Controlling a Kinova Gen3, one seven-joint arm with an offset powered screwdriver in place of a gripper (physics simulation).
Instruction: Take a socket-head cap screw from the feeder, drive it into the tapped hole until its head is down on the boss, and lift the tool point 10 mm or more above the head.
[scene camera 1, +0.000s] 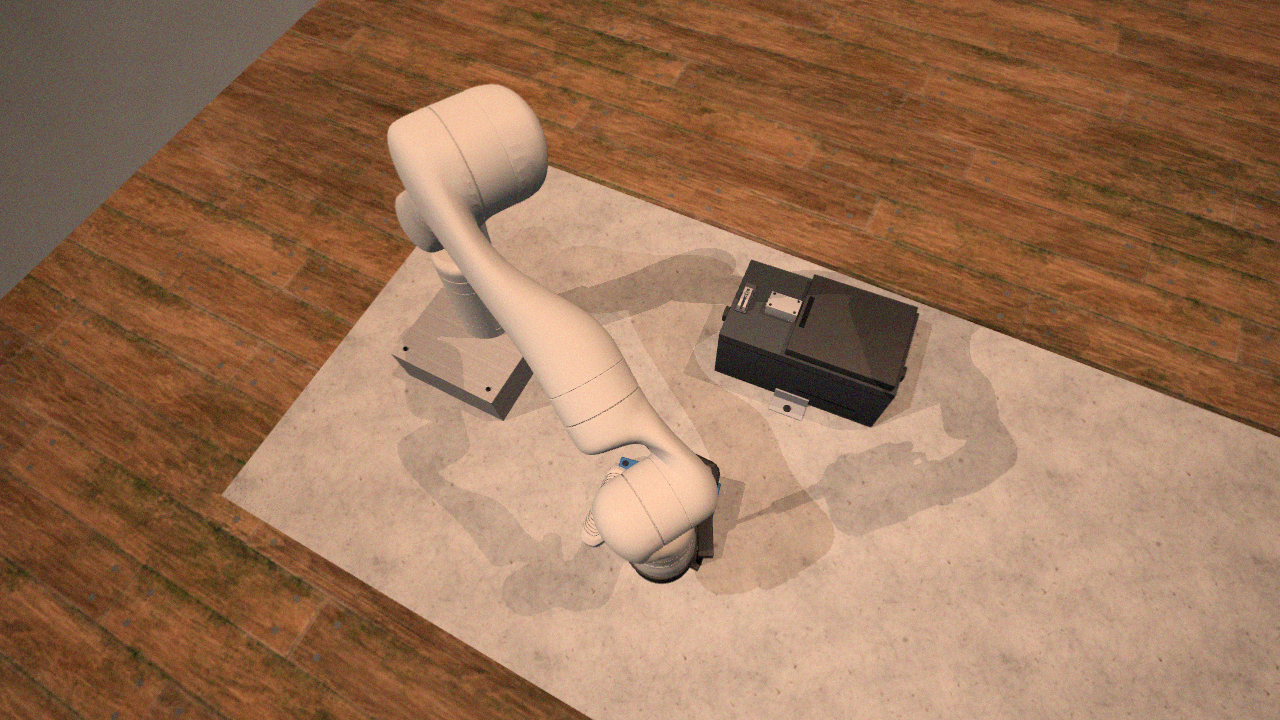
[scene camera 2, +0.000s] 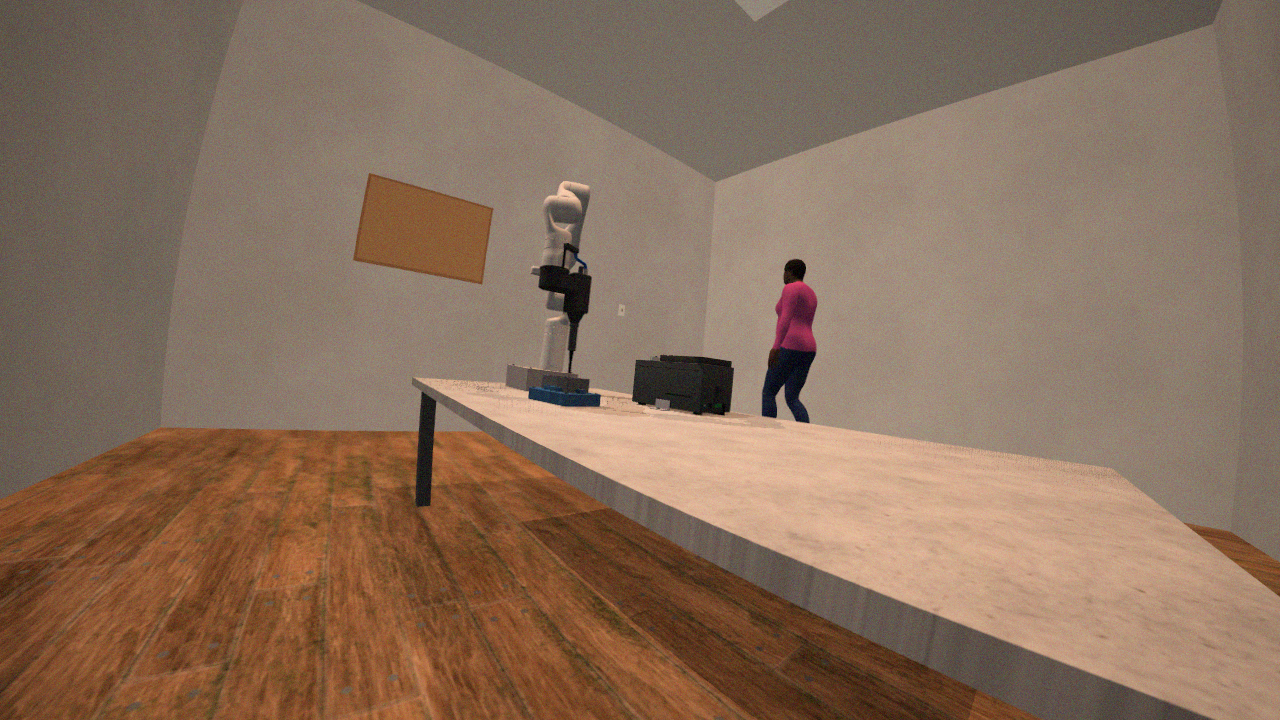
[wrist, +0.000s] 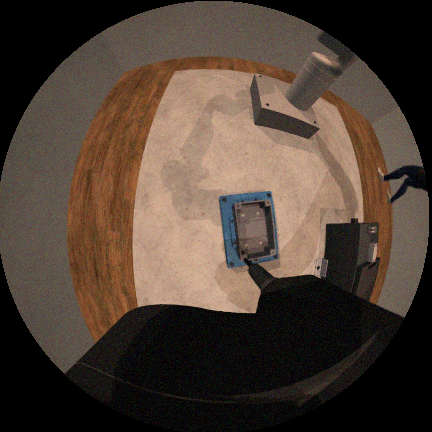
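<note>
The black screwdriver (scene camera 2: 572, 335) (wrist: 257, 272) points down, with its tip at the near-left corner boss of the grey open housing (scene camera 2: 565, 383) (wrist: 254, 230) in the wrist view. From these views I cannot tell whether the tip touches the boss or stands a little above it. The screw and the tapped hole are too small or hidden by the tip. The housing sits in a blue fixture plate (scene camera 1: 627, 462) (scene camera 2: 563, 398) (wrist: 227, 232), which the arm mostly covers in scene camera 1. The black screw feeder (scene camera 1: 796, 376) (scene camera 2: 682, 383) (wrist: 341, 250) stands apart from the housing.
A silver bracket with a dark hole (scene camera 1: 776, 404) (scene camera 2: 661, 403) (wrist: 324, 265) sits at the feeder's front. The arm's grey base block (scene camera 1: 452, 358) (wrist: 285, 120) stands on the pale table (scene camera 1: 1074, 555) (scene camera 2: 850, 483). A person in pink (scene camera 2: 794, 317) stands beyond the table.
</note>
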